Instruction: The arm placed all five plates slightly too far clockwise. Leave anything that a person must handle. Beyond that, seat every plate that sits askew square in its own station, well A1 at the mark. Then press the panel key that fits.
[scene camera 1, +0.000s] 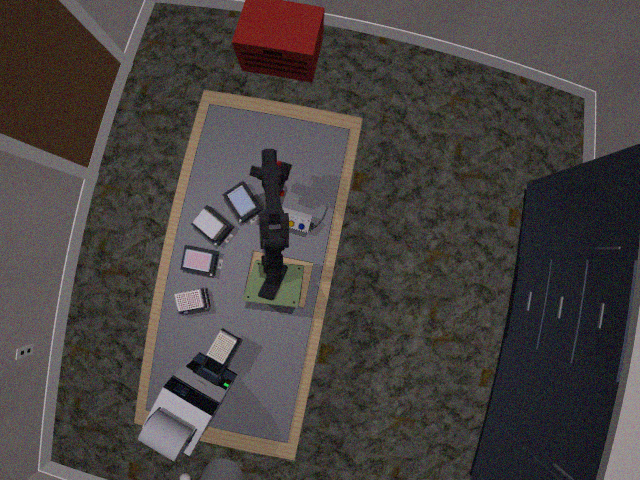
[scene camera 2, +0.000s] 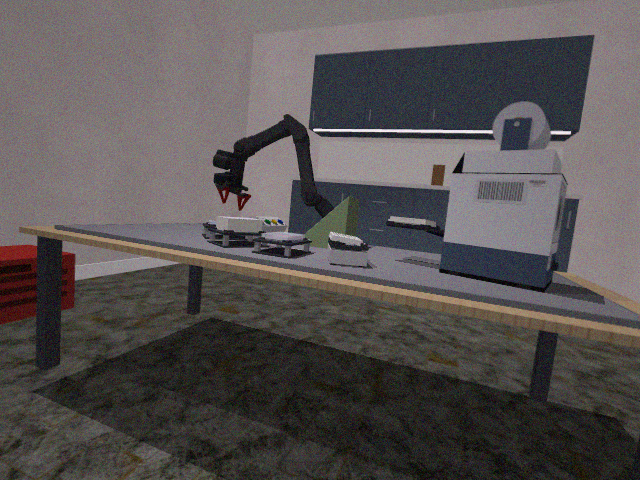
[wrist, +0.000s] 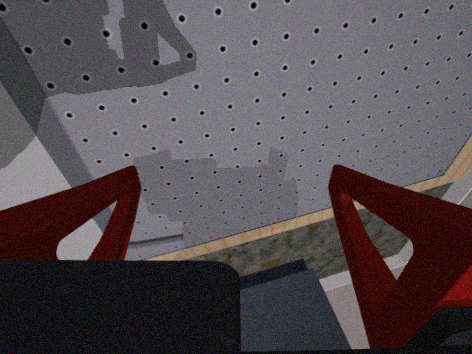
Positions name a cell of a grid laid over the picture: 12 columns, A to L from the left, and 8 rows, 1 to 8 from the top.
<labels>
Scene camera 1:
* white cylinder: D8
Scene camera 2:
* white cylinder: K3
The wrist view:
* my gripper: F4
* white button box: B4
</labels>
